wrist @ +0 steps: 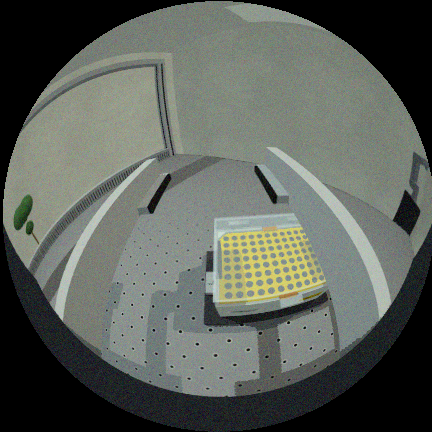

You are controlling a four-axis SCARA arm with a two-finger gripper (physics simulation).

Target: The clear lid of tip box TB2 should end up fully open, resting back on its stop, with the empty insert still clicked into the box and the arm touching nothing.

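Frame: origin at the arm's base, x ahead, y left, z up, level; millimetres.
Where they show: gripper, fingertip midpoint: (210, 160).
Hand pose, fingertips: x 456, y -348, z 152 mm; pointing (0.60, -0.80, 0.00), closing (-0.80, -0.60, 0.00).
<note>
Each offset is from my fingertips to the top centre of the thing. "*": to the spot under its first point. Level surfaces: height alone.
Tip box TB2 {dx -67, dy -4, dz -62 mm} (250, 308), a pale see-through box, stands right of centre in the wrist view, below and beyond the fingertips. Its yellow insert {dx -67, dy -4, dz -65 mm} (252, 263) sits level inside, and its round holes look grey and empty. The clear lid {* dx -25, dy -12, dz -62 mm} (245, 223) appears to lie down over the insert, with pale edges around it; its exact angle is hard to tell. Small orange marks show at the front and back edges. My gripper (210, 160) is shut at its narrowest, though its two black-padded fingertips show apart; nothing is between them. It looks apart from the box.
The box stands on a black base {* dx -40, dy +70, dz -131 mm} (214, 317) with a small light block {* dx -12, dy +40, dz -122 mm} (210, 283) at its left side. Around it is a grey perforated deck {dz -139 mm} (200, 357) crossed by shadows. A wall with a large framed panel and a small green plant are far back.
</note>
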